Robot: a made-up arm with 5 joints.
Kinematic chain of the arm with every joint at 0, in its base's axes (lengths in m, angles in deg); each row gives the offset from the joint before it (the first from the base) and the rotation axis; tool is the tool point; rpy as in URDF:
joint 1: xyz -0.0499 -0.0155 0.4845 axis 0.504 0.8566 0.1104
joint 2: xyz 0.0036 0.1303 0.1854 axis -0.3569 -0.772 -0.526
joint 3: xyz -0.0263 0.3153 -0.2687 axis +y
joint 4: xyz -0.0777 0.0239 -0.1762 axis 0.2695 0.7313 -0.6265
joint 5: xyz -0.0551 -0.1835 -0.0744 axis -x
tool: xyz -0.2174 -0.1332 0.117 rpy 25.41 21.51 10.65
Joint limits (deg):
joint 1: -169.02..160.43
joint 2: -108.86..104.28
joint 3: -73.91..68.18
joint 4: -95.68..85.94
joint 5: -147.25..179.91
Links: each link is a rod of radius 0.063 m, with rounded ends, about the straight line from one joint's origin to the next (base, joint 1, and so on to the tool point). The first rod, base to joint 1, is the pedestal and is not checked.
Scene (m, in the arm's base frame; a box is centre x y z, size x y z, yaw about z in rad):
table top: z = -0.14
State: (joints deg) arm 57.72 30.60 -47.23 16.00 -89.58
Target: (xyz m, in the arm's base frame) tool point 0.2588 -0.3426 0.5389
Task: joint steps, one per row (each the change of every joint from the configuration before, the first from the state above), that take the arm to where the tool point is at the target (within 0.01 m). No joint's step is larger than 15 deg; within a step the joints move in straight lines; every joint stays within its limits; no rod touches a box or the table.
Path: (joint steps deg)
1: 2.60 5.74 13.46 -6.03 6.26
2: 2.61 5.74 13.46 -6.02 6.26
3: 2.60 5.74 13.45 -6.03 6.26
4: -11.91 7.79 -13.83 -10.80 2.67
5: -11.91 7.80 -13.83 -10.81 2.68
6: -11.91 7.79 -13.83 -10.81 2.67
7: -11.91 7.80 -13.84 -10.80 2.67

